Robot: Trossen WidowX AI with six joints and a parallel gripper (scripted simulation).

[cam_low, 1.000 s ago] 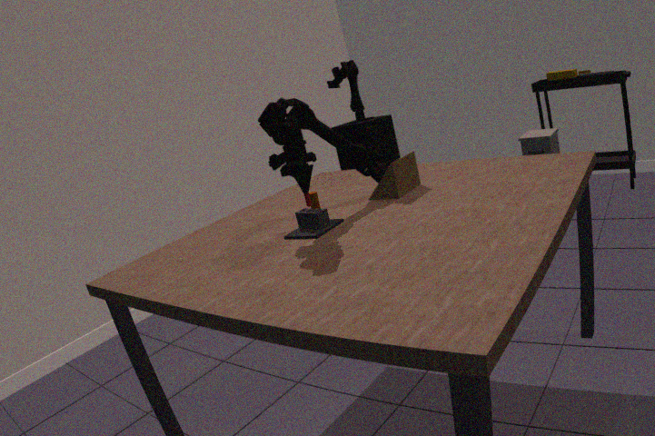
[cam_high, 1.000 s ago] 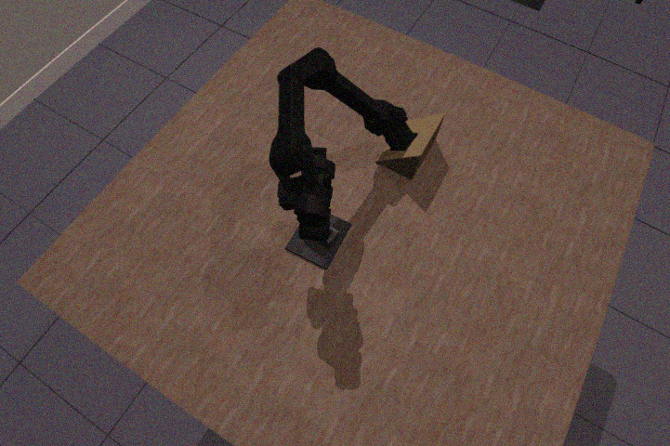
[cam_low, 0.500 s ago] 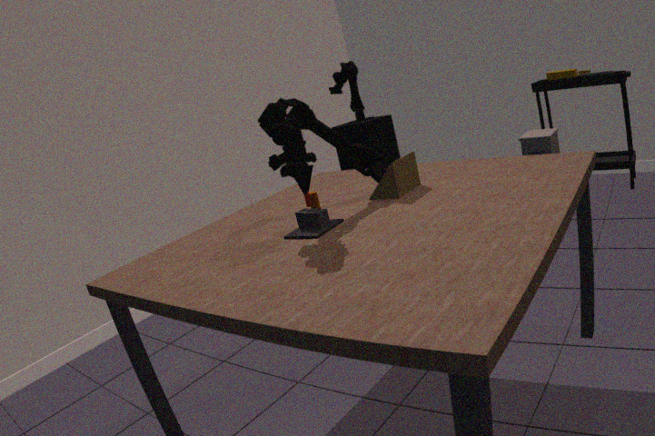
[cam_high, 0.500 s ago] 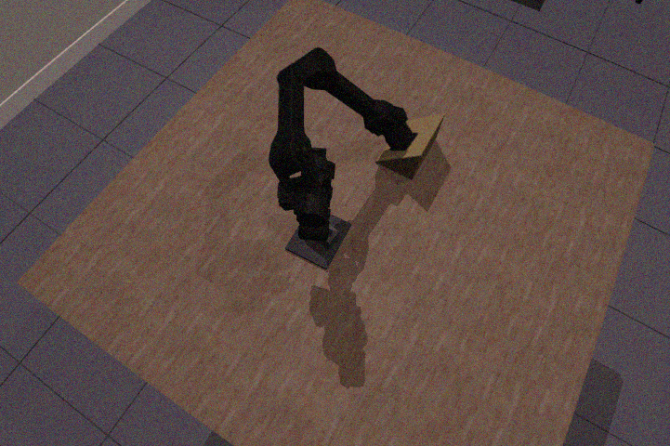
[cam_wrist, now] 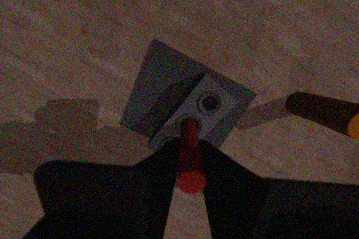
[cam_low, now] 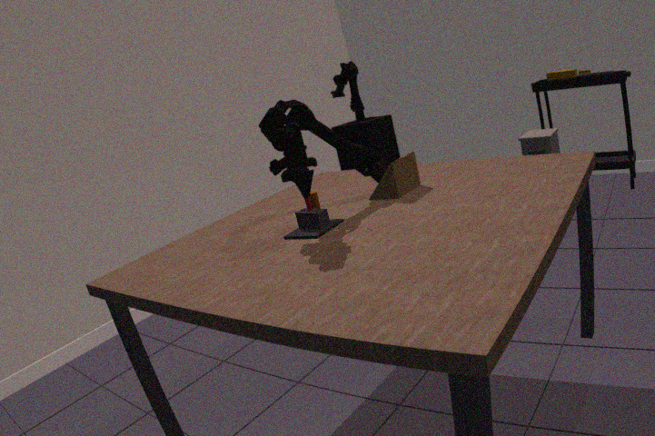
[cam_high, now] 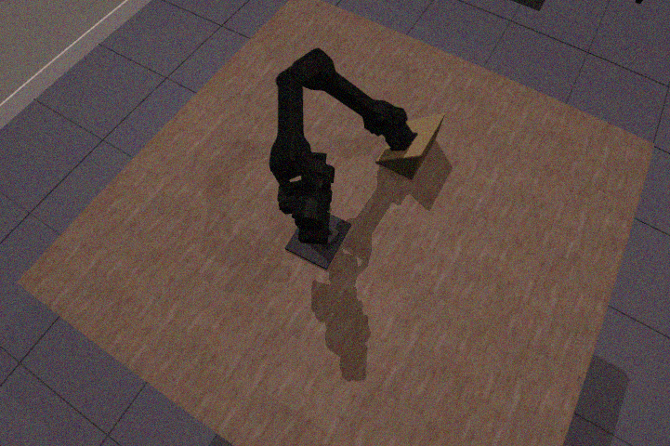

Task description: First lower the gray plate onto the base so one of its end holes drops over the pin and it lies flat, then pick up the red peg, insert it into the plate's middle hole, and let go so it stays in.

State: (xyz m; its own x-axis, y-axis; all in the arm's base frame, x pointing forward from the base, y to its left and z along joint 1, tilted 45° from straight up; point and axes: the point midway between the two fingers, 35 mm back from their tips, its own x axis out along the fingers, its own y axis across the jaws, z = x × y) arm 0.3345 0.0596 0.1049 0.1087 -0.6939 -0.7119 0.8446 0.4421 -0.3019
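The red peg lies right at my gripper tip. The rest, counted from my gripper tip: orange cylinder (11 cm behind, 9 cm to the right, 6 cm below); then dark flat base (2 cm to the left, 9 cm below); then gray plate (5 cm below).
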